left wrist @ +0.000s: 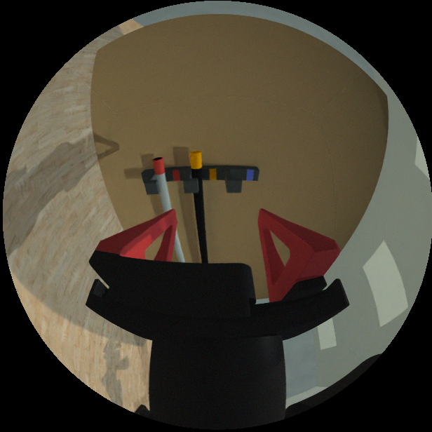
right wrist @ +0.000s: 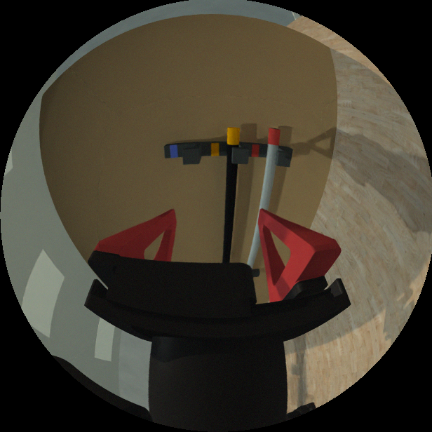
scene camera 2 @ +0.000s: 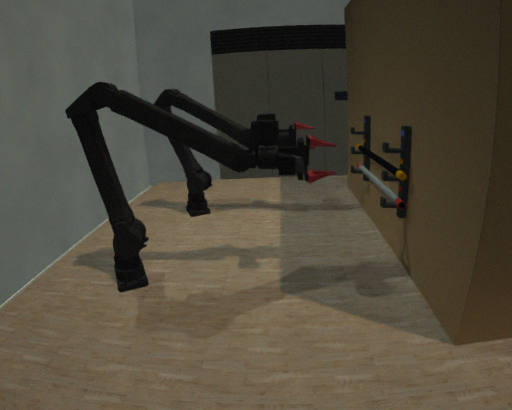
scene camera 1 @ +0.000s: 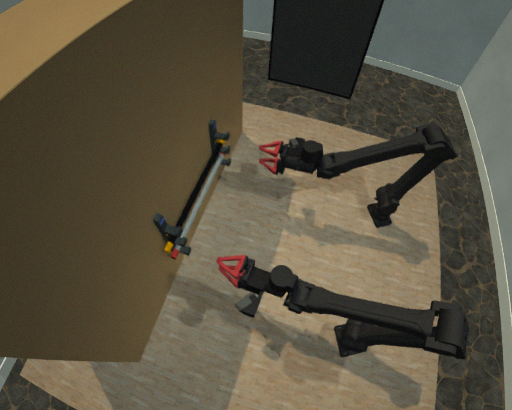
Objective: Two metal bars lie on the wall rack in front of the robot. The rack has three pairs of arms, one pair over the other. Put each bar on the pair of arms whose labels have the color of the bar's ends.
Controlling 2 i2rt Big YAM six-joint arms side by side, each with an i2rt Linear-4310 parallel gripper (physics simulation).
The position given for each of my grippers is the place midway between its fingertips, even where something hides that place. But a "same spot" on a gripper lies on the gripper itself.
my right gripper: right wrist; scene camera 2; scene camera 1 259,153; not seen in the left wrist view (hidden by my left gripper)
same spot on my right gripper: (right wrist: 208,290) = (scene camera 2: 304,159)
